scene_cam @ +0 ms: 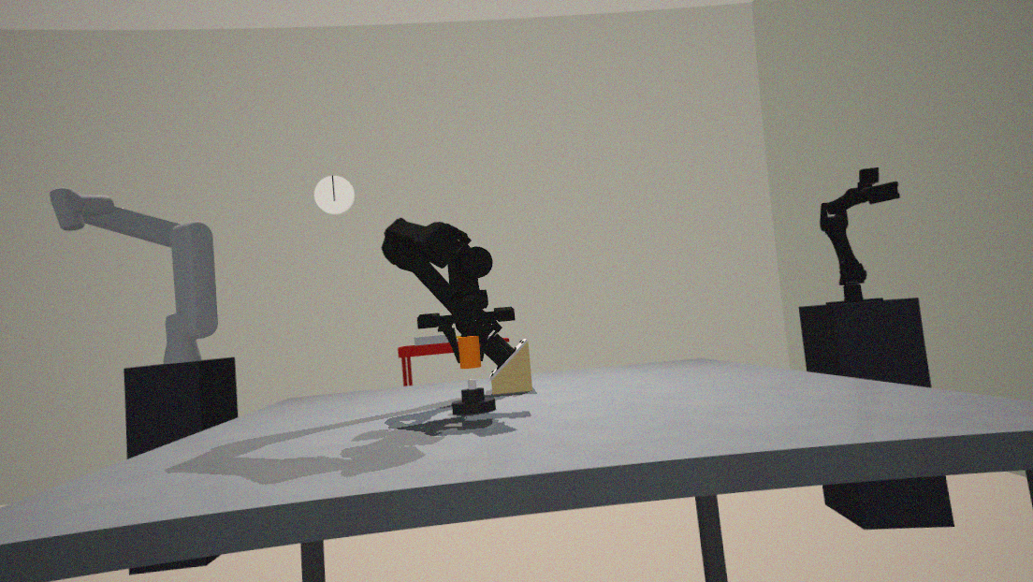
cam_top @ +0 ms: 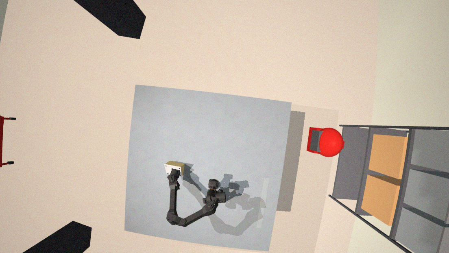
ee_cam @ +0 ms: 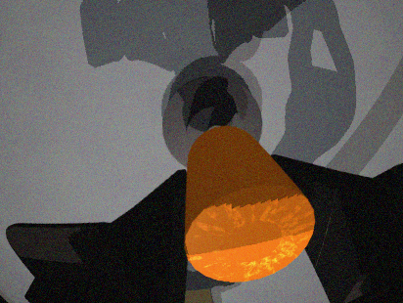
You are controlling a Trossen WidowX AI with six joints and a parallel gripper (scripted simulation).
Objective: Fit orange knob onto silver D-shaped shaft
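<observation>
Now: the round black pedestal 6 cm below my gripper tip. Round my gripper tip: orange knob 3 cm above.
</observation>
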